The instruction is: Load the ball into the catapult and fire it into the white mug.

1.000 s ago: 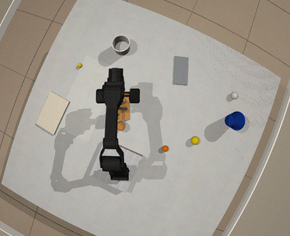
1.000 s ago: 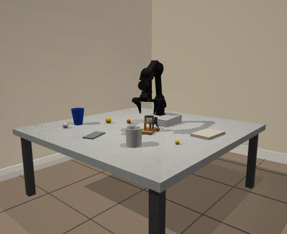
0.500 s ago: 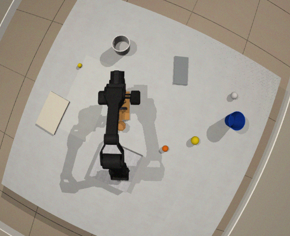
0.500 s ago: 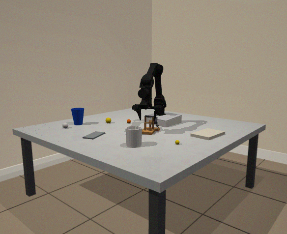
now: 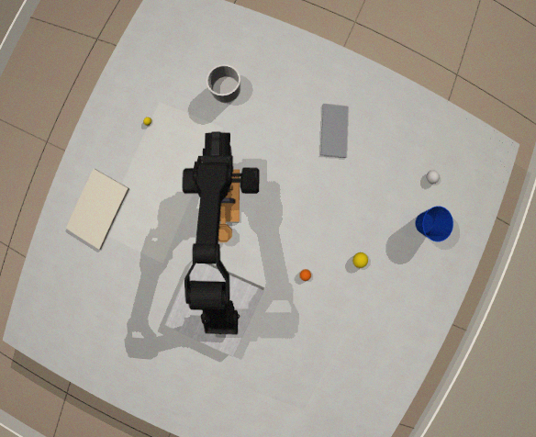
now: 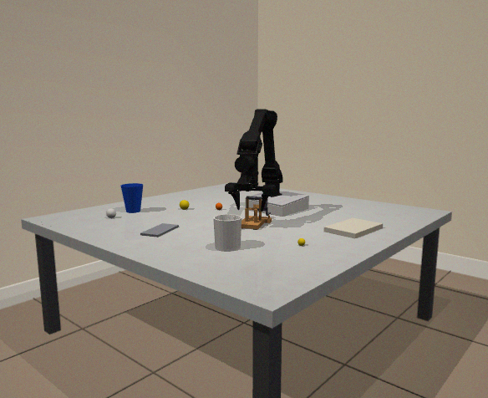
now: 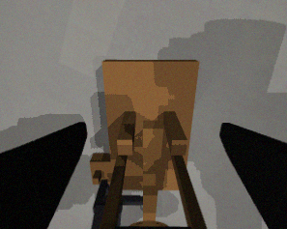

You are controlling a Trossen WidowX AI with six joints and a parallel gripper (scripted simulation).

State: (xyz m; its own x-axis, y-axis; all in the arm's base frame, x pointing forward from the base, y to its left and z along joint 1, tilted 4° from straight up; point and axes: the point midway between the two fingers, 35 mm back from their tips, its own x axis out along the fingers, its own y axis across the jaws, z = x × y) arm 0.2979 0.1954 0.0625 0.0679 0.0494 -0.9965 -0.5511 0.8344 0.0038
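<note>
Right now the orange ball is 80 mm behind my gripper tip, 320 mm to the right of it and 50 mm below it. Also, from my gripper tip: small yellow ball (30 mm ahead, 290 mm to the left, 50 mm below); dark flat slab (290 mm ahead, 170 mm to the right, 60 mm below); white mug (230 mm ahead, 150 mm to the left, 30 mm below).
</note>
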